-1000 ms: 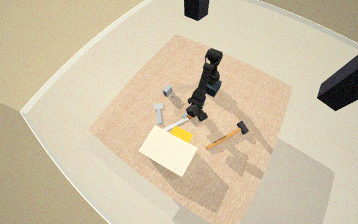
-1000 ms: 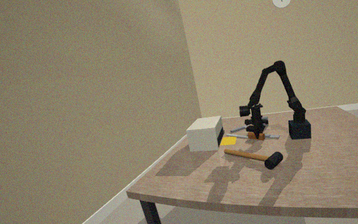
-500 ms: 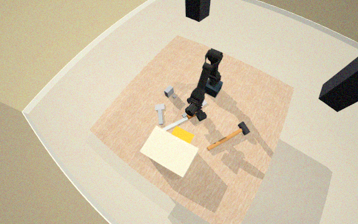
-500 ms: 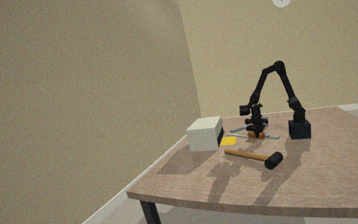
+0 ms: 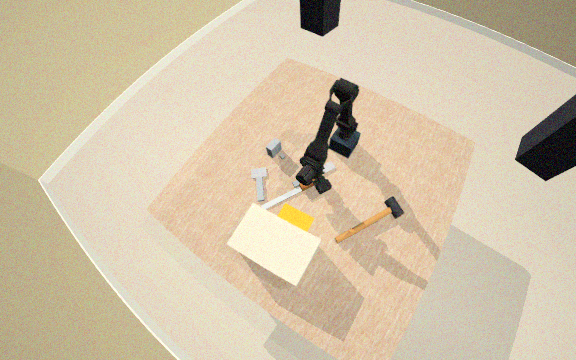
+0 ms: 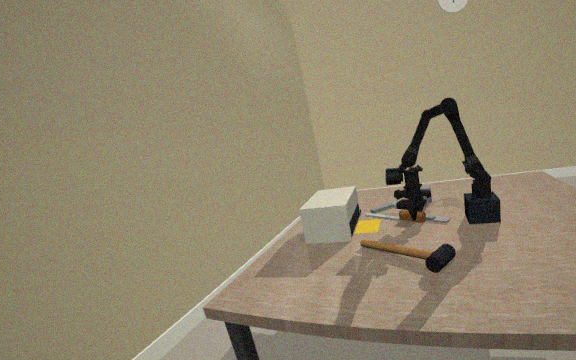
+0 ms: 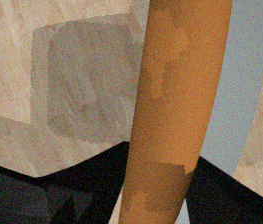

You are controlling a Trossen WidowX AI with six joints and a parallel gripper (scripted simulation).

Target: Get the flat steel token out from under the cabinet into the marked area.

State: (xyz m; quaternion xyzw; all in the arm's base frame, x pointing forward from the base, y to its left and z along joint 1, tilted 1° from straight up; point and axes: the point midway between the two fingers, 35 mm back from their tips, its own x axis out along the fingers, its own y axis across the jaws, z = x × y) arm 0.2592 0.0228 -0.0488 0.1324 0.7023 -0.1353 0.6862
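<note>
Now: the grey flat tool 50 mm behind my gripper tip and 20 mm to the right of it. From my gripper tip the other things lie so: tiny cube 210 mm to the right, 10 mm behind; then grey t-shaped tool 200 mm to the right, 160 mm ahead; then grey block 260 mm to the right, 20 mm above.
</note>
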